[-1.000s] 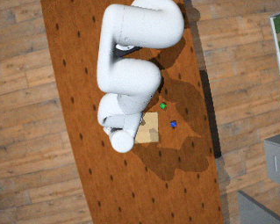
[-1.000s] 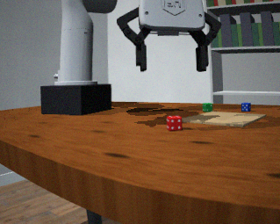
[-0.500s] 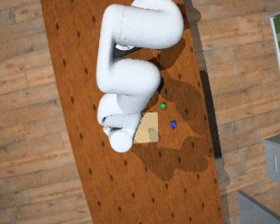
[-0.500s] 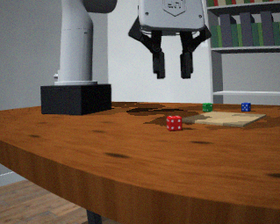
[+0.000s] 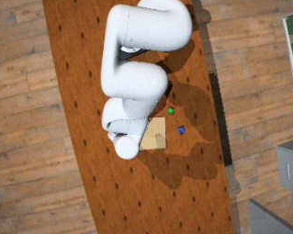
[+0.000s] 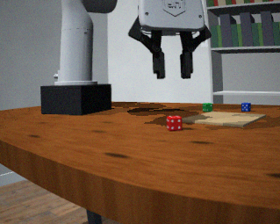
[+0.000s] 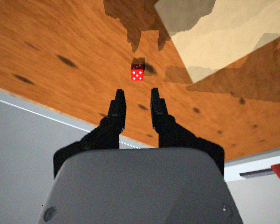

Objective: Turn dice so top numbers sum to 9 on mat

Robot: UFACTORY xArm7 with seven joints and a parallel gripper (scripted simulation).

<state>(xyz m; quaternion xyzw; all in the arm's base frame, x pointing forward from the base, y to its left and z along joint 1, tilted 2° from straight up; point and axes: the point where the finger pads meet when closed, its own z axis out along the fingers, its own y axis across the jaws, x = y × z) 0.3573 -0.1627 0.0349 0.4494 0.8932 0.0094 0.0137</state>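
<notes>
The red die lies 9 cm below my hand. Round my hand: blue die: 26 cm to the left, 9 cm below, 9 cm ahead; tan mat: 13 cm to the left, 10 cm below, 6 cm ahead; green die: 24 cm to the left, 9 cm below, 1 cm behind.
</notes>
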